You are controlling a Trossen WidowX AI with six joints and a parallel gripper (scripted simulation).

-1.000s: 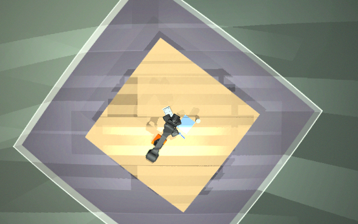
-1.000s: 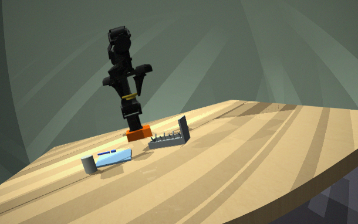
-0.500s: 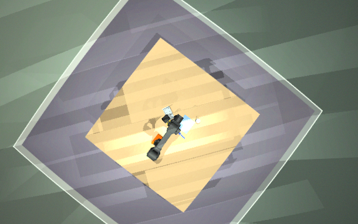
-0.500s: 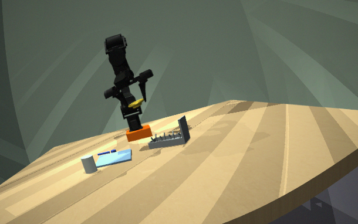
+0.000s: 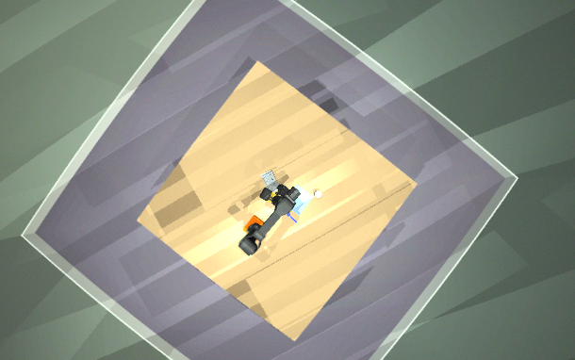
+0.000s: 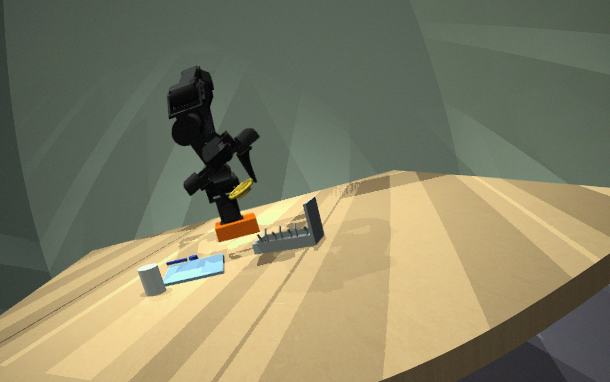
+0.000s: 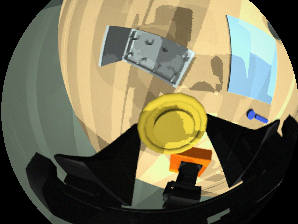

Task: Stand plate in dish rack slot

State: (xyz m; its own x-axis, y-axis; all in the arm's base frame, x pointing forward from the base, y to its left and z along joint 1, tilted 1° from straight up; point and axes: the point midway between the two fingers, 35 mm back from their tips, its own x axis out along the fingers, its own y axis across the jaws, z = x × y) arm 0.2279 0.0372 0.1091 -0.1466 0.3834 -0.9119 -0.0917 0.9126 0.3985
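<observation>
Right now my gripper tip is 9 cm above the grey dish rack, 6 cm to the right of it and 6 cm short of it. Also, from my gripper tip: light blue mat (14 cm to the right, 11 cm below, 8 cm ahead); then yellow plate (1 cm above); then blue utensil (18 cm to the right, 11 cm below, 3 cm behind).
</observation>
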